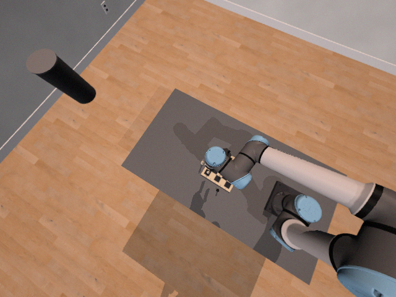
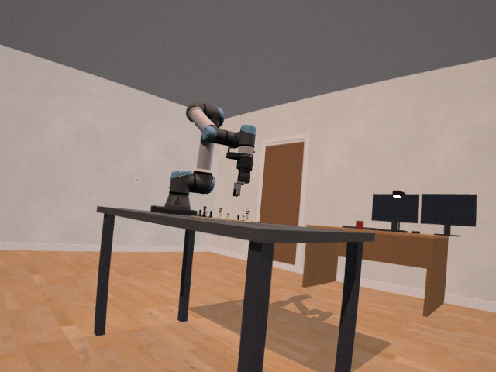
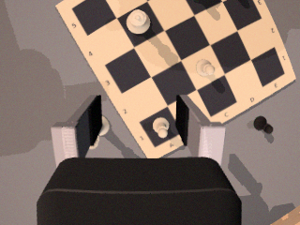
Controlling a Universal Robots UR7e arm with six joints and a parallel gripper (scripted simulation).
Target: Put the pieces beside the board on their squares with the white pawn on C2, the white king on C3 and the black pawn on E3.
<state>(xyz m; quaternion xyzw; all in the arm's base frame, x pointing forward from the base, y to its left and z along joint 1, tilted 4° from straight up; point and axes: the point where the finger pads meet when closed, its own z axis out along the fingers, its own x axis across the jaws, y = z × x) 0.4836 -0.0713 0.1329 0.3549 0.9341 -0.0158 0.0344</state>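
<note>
The white piece is 100 mm below my hand and 70 mm ahead of it. The rest, counted from my hand: chessboard: 130 mm below, 70 mm behind; large black piece: 130 mm behind, 100 mm below, 70 mm to the right.
</note>
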